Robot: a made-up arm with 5 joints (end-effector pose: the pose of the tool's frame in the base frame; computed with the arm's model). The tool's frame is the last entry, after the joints. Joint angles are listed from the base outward.
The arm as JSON. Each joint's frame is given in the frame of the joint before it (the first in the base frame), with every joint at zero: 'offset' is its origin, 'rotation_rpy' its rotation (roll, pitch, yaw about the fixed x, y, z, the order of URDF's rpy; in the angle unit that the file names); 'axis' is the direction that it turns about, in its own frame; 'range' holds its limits. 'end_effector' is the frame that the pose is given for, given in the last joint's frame.
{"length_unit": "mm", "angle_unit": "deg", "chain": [
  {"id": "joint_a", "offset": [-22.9, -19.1, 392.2], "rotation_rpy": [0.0, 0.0, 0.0], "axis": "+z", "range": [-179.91, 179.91]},
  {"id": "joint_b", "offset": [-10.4, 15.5, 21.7], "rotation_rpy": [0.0, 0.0, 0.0], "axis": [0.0, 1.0, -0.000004], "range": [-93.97, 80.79]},
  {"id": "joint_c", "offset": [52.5, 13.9, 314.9], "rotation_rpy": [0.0, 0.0, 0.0], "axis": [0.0, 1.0, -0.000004], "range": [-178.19, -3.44]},
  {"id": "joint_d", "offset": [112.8, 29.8, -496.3], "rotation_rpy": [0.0, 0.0, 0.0], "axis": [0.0, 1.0, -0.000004], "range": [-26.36, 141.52]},
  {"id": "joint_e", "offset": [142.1, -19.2, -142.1], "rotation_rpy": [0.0, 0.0, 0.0], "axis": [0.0, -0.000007, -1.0], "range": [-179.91, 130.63]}
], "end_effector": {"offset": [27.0, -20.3, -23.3], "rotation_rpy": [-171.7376, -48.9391, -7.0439]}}
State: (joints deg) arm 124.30 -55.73 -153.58 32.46 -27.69
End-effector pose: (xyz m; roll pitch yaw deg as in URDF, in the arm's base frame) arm 0.3703 -0.6569 1.1869 9.86 45.98 -75.17
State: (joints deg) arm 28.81 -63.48 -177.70 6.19 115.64
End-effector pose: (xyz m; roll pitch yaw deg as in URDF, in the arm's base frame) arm -0.8739 -0.4592 0.7450 52.40 8.17 -5.14
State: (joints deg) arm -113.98 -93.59 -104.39 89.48 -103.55
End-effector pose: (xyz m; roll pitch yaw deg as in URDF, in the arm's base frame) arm 0.2374 0.3915 1.0838 90.56 18.05 22.67
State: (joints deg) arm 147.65 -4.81 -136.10 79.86 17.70
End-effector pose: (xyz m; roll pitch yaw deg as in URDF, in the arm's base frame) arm -0.4214 0.2186 1.2498 -44.22 -62.50 4.19
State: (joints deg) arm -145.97 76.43 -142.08 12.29 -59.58
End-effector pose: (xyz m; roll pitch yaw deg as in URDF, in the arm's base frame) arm -0.8575 -0.6466 0.3752 100.42 -50.41 -20.86
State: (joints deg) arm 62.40 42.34 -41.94 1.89 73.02
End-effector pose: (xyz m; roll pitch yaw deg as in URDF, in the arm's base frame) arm 0.1892 0.4045 -0.0563 -175.14 -48.49 -15.11
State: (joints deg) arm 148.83 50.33 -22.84 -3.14 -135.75
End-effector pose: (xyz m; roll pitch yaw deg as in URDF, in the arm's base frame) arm -0.2260 0.0180 -0.1250 -133.20 -58.90 -114.13
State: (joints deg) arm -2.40 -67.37 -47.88 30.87 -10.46
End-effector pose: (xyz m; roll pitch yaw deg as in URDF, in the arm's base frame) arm 0.2793 -0.0068 1.0526 13.21 -46.58 174.34
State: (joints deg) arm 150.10 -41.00 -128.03 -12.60 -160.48
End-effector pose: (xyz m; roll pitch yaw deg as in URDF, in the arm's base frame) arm 0.2221 -0.2386 1.3565 7.18 47.48 175.86
